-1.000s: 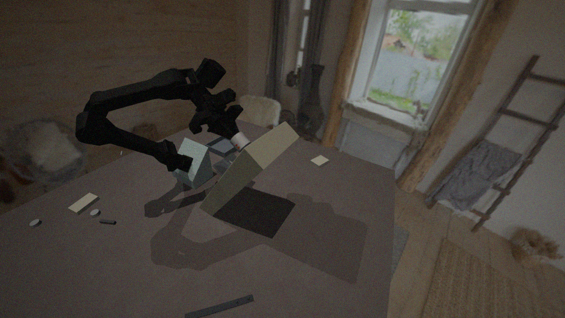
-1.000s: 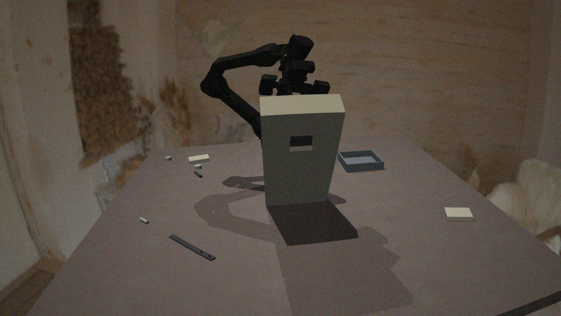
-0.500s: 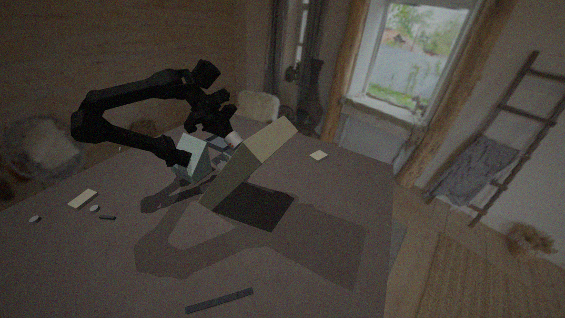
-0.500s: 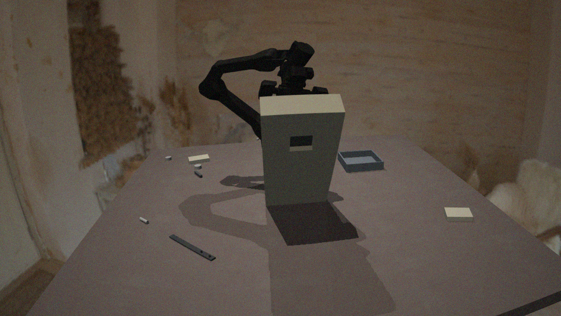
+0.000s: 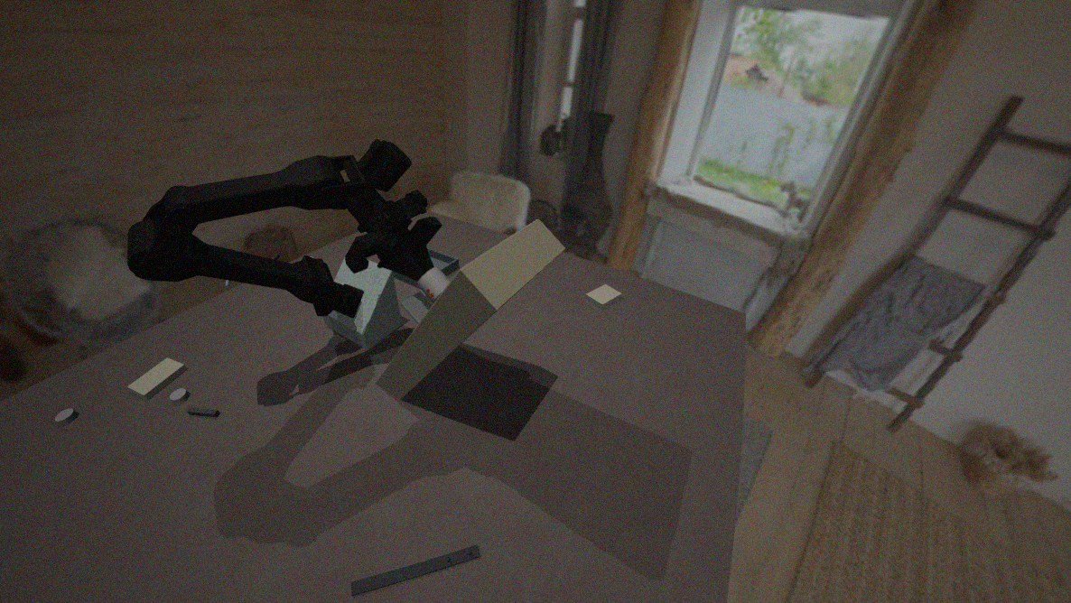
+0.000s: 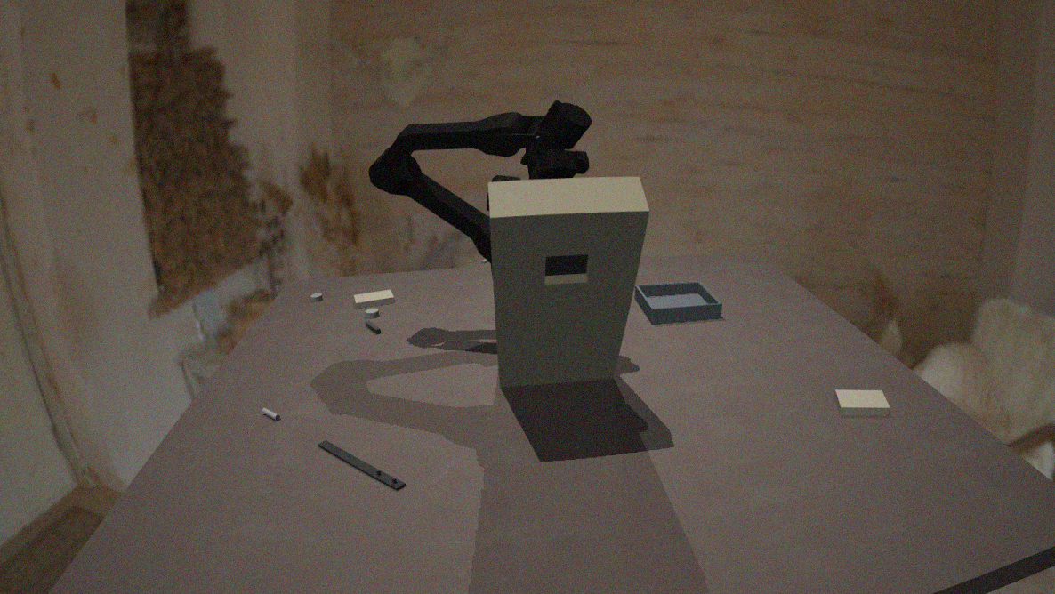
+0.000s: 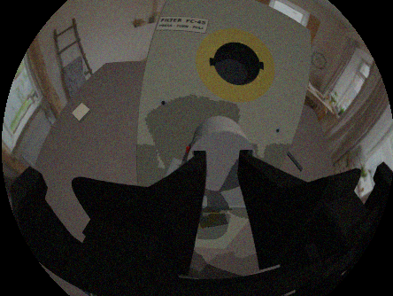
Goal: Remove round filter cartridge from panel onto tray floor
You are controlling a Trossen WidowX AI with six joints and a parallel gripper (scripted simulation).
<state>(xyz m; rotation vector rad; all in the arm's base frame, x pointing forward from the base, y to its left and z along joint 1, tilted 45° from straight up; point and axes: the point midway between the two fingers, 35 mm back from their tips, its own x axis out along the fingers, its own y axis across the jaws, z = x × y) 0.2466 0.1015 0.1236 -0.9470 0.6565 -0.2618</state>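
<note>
The round filter cartridge is 10 mm ahead of my gripper tip and 10 mm below it. Round my gripper tip: blue tray (300 mm behind, 300 mm to the left, 220 mm below); service panel (50 mm ahead, 10 mm to the right, 50 mm below).
</note>
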